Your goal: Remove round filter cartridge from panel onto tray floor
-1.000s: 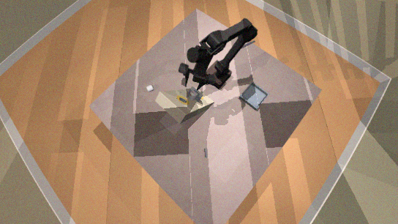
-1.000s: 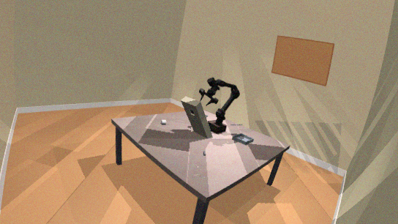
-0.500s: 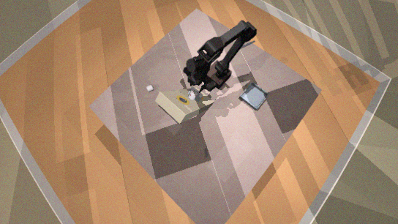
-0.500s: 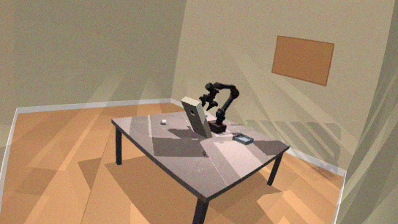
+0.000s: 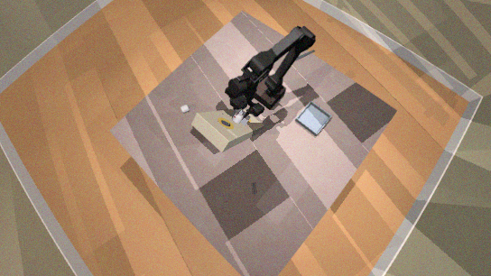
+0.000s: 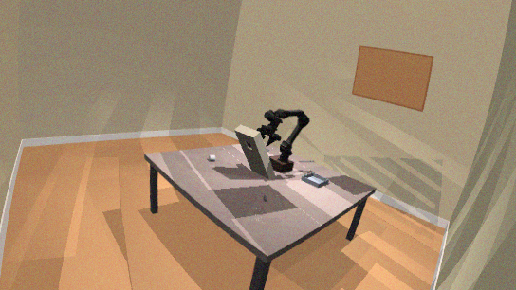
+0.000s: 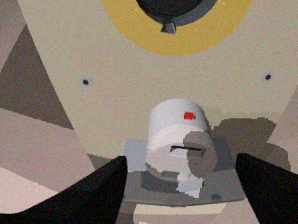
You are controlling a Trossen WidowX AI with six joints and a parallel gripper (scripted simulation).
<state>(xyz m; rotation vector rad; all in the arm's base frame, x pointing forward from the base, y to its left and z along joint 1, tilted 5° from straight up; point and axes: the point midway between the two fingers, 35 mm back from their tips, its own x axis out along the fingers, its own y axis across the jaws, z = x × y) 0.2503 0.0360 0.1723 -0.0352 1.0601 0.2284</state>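
Right now the grey filter cartridge is 10 mm ahead of my gripper tip and 20 mm below it. The rest, counted from my gripper tip: beige service panel: 50 mm ahead, 10 mm to the left, 40 mm below; then grey-blue tray: 370 mm behind, 210 mm to the left, 210 mm below; then small grey piece: 160 mm ahead, 320 mm to the left, 220 mm below.
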